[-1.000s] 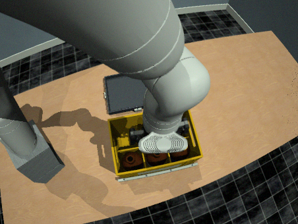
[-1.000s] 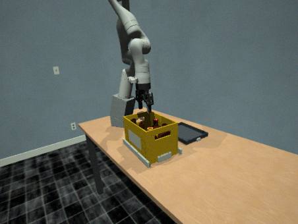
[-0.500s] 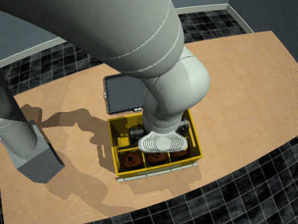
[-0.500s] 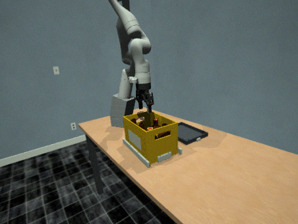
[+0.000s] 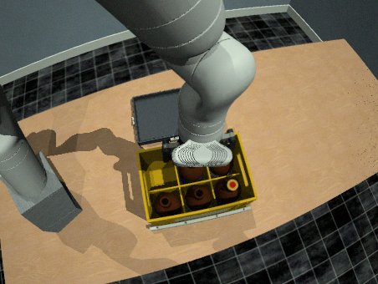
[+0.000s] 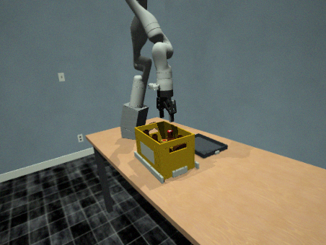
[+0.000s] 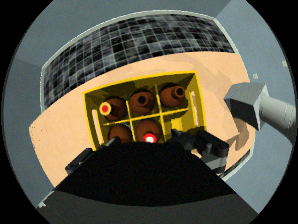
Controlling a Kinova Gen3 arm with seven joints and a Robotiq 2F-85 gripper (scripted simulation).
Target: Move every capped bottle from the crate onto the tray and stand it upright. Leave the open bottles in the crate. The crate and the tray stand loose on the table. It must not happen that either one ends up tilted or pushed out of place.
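The yellow crate lies 15 cm below my hand, 2 cm to the right of it and 1 cm behind it. Also, from my hand: dark tray 26 cm to the left, 22 cm below, 2 cm behind.
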